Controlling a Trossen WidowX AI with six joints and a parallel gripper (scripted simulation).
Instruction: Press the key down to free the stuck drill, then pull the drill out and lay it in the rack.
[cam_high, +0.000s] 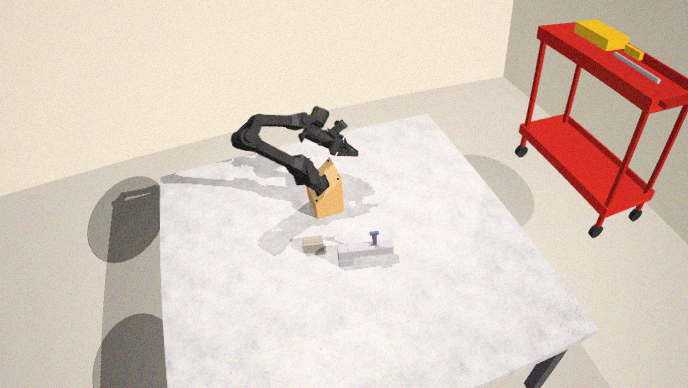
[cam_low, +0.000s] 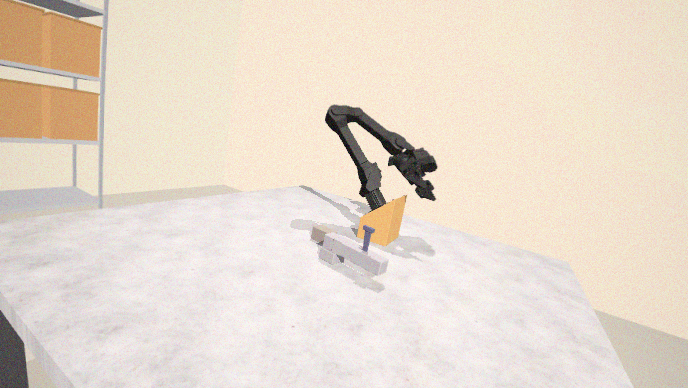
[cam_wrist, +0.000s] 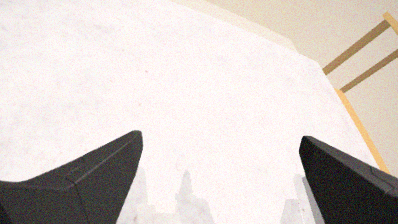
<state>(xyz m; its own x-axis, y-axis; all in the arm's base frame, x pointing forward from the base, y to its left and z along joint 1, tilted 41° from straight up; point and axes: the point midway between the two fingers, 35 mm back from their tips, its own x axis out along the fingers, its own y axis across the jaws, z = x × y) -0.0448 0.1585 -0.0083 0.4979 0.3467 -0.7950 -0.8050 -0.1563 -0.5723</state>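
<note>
Right now the blue key is 320 mm ahead of my gripper tip, 100 mm below it and 60 mm to the right of it. Also, from my gripper tip: rack (240 mm to the right, 210 mm ahead, 170 mm below); then drill (310 mm ahead, 140 mm below, 110 mm to the right).
</note>
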